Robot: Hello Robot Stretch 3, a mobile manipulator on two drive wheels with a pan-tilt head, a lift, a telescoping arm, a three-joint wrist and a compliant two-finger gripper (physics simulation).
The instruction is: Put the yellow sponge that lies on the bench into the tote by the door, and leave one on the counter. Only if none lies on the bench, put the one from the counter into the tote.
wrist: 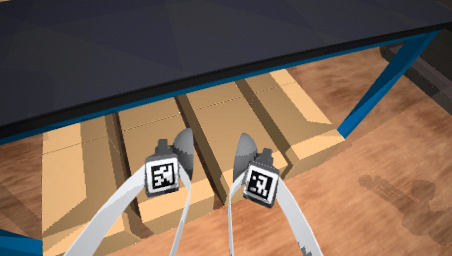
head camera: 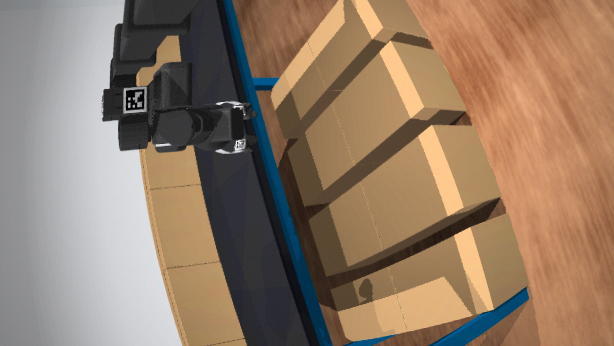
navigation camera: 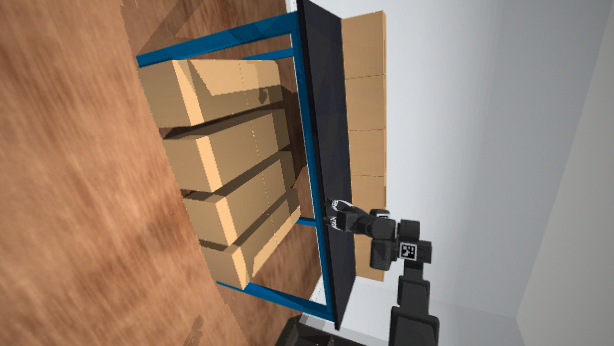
In view: the gripper (navigation camera: 327,210) and a blue-framed rack (head camera: 268,279).
The gripper also shows in the wrist view (wrist: 215,148). The blue-framed rack also shows in the wrist view (wrist: 69,69) and in the navigation camera view (navigation camera: 317,46).
